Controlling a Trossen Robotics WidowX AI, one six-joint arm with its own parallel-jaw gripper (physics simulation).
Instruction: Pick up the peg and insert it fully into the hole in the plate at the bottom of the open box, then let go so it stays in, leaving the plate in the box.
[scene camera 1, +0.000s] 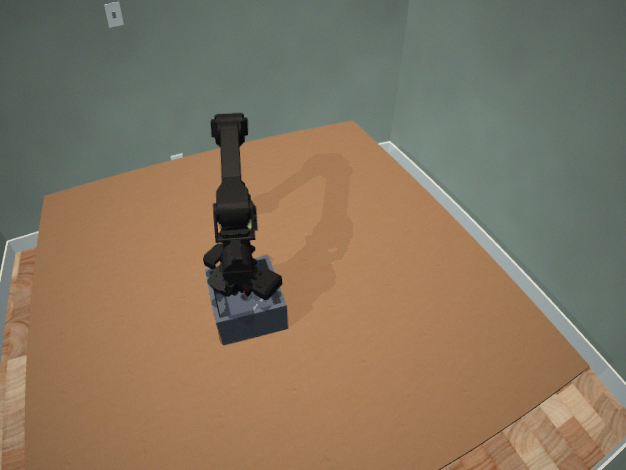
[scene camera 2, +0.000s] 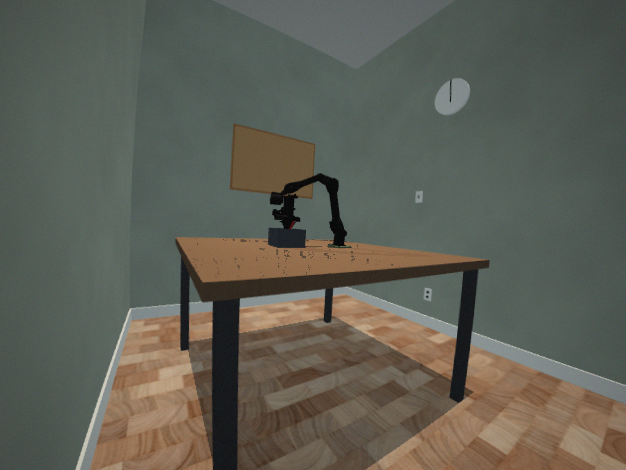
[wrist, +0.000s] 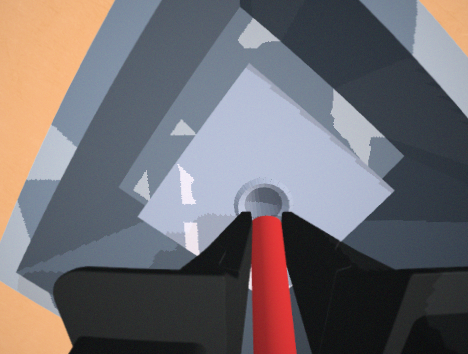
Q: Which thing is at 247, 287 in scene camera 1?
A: The gripper.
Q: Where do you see a blue-grey box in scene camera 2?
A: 278, 237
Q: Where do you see a pale grey plate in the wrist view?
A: At 259, 151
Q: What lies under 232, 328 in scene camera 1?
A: A blue-grey box.
